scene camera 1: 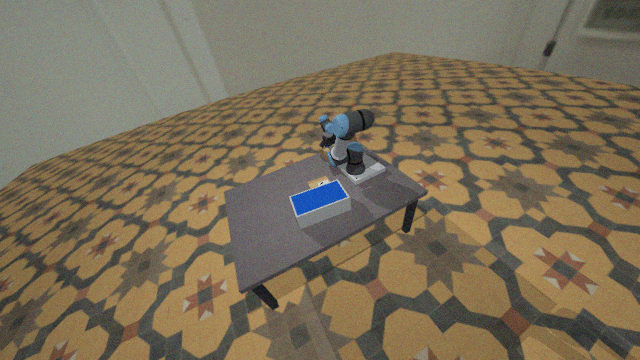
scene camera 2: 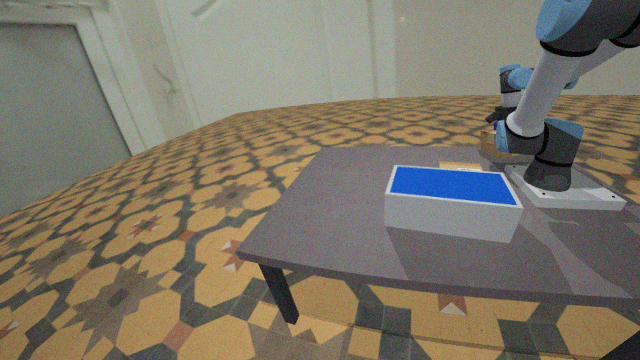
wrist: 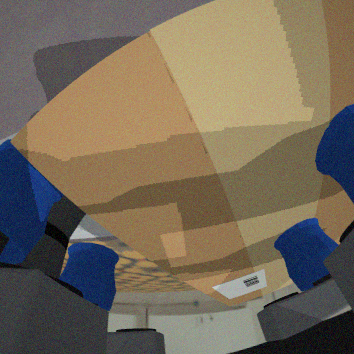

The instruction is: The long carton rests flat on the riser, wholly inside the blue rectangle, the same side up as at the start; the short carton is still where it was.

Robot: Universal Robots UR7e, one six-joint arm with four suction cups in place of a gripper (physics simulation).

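Where they show: hand at its tool point: (wrist: 190,207); arm's base at its link origin: (scene camera 1: 355,169) (scene camera 2: 545,181).
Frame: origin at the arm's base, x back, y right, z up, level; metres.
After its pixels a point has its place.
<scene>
The long tan carton (wrist: 168,133) {y 0.201, x -0.141, z 0.120 m} fills the wrist view, with a white label near its lower end. My suction gripper (scene camera 1: 326,141) {y 0.210, x -0.094, z 0.115 m} (wrist: 197,211) {y 0.210, x -0.094, z 0.115 m} sits on its top face with the blue cups against it and holds it just above the table's far edge. The short carton (scene camera 1: 318,182) {y -0.083, x -0.332, z 0.065 m} (scene camera 2: 460,166) {y -0.077, x -0.329, z 0.068 m} lies flat on the table behind the grey riser (scene camera 1: 326,212) {y -0.343, x -0.365, z 0.031 m} (scene camera 2: 440,218) {y -0.344, x -0.394, z 0.024 m}. The blue rectangle (scene camera 1: 318,196) {y -0.240, x -0.377, z 0.087 m} (scene camera 2: 447,183) {y -0.250, x -0.383, z 0.086 m} on the riser is bare.
The grey table (scene camera 1: 265,232) {y -0.279, x -0.779, z -0.033 m} (scene camera 2: 340,200) {y -0.249, x -0.747, z -0.034 m} stands on a patterned tile floor. The arm's base (scene camera 1: 363,168) {y -0.048, x 0.045, z 0.027 m} is on a white plate at the table's far right corner, close to the riser. The arm is folded low over the base.
</scene>
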